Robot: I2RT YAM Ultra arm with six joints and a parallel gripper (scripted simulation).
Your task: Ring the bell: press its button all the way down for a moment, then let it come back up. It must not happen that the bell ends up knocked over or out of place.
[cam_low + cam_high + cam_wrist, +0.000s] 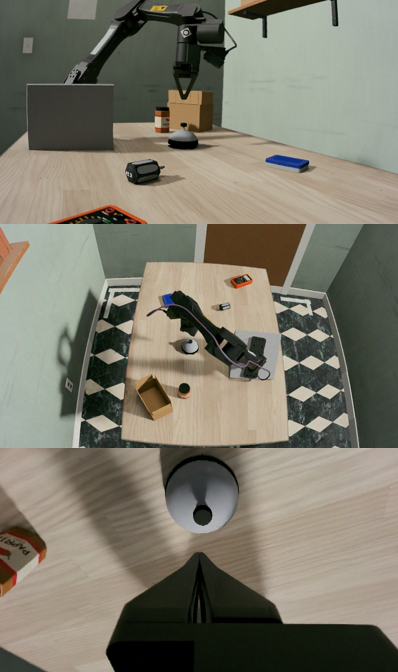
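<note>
The black button lies 8 cm below my hand. Also, from my hand: jar: 1 cm behind, 25 cm to the left, 10 cm below; then black screwdriver bit holder: 14 cm behind, 27 cm to the right, 12 cm below; then bell: 10 cm below.
</note>
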